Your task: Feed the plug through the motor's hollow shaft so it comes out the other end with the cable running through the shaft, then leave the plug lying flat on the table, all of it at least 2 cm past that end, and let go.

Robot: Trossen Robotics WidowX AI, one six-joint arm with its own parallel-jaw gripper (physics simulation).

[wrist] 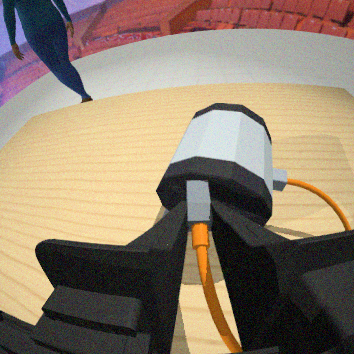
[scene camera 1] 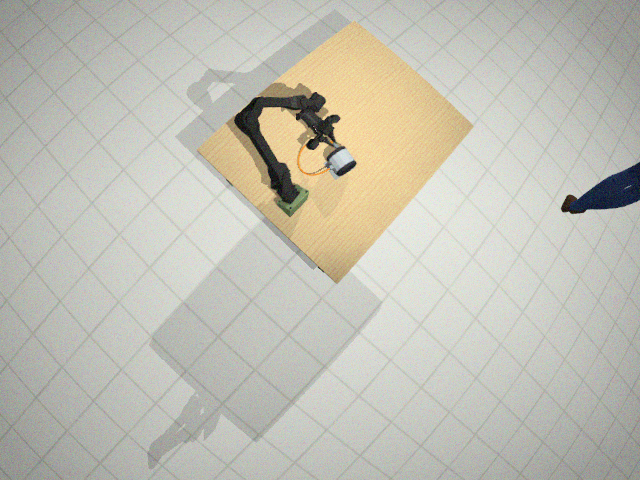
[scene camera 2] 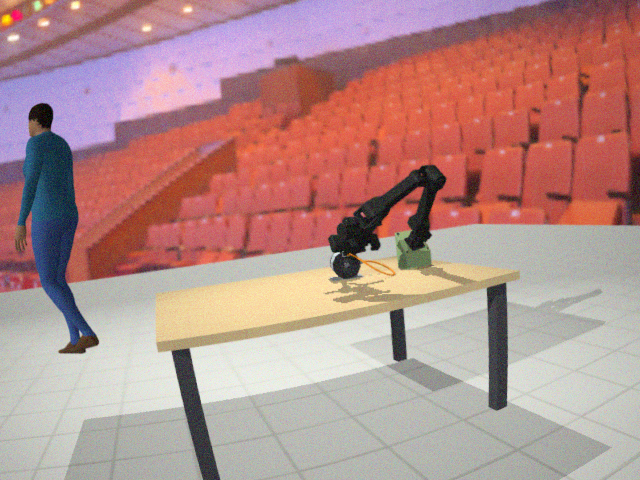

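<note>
The motor, a light grey cylinder with black end caps, lies on its side on the table. My gripper is shut on the grey plug and holds it at the motor's near end cap. The plug's front end meets or overlaps the cap's face in the wrist view; how far it is inside the shaft cannot be told. The orange cable trails back from the plug and loops round to a grey block on the motor's side. The shaft's far end is hidden.
The wooden table carries the arm's green base, close to one table edge. The cable loop lies between the base and the motor. A person stands beyond the table.
</note>
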